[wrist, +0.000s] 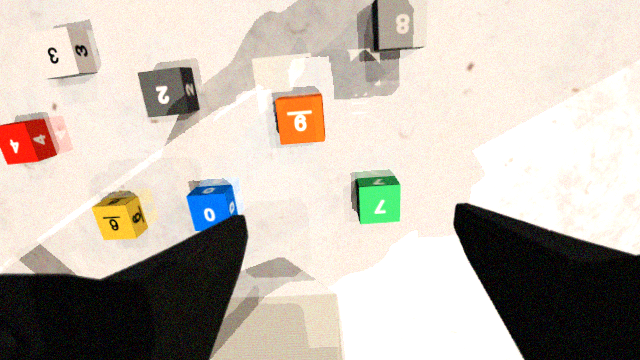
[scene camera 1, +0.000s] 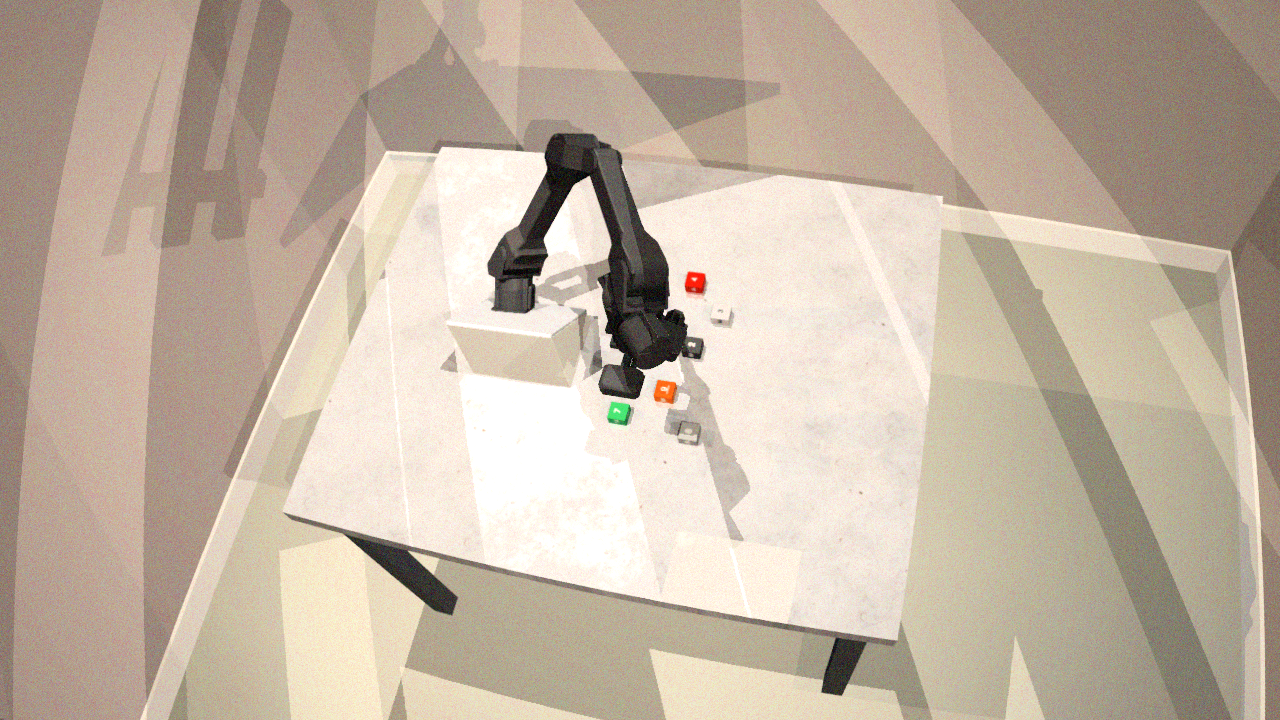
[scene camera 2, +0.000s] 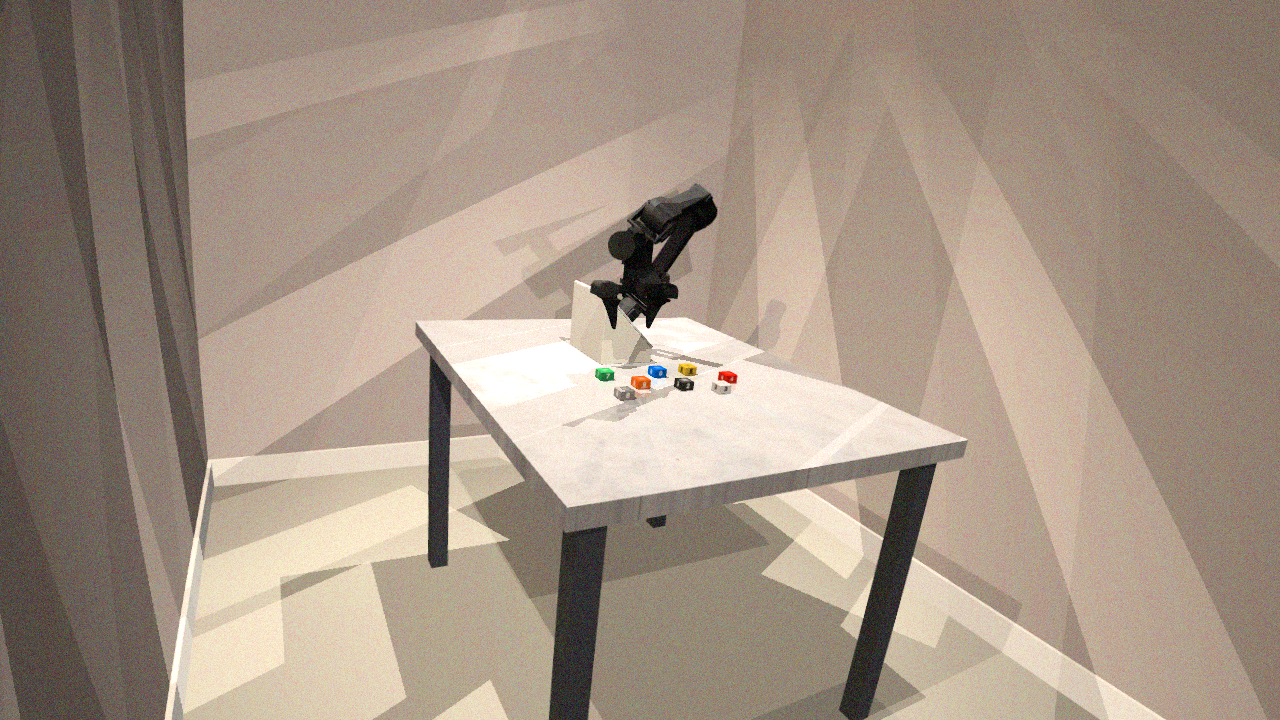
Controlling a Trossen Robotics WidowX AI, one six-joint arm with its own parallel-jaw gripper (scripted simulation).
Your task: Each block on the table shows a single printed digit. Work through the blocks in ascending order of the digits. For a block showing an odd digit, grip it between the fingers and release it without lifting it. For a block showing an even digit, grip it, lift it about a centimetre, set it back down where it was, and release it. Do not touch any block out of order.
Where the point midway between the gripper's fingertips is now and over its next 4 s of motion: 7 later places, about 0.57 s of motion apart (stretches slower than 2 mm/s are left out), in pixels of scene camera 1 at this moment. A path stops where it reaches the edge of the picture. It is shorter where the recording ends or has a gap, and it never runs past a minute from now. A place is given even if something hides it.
The gripper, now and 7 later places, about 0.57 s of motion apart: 640, 368; 656, 360; 639, 319; 642, 289; 644, 271; 685, 247; 691, 247; 710, 279
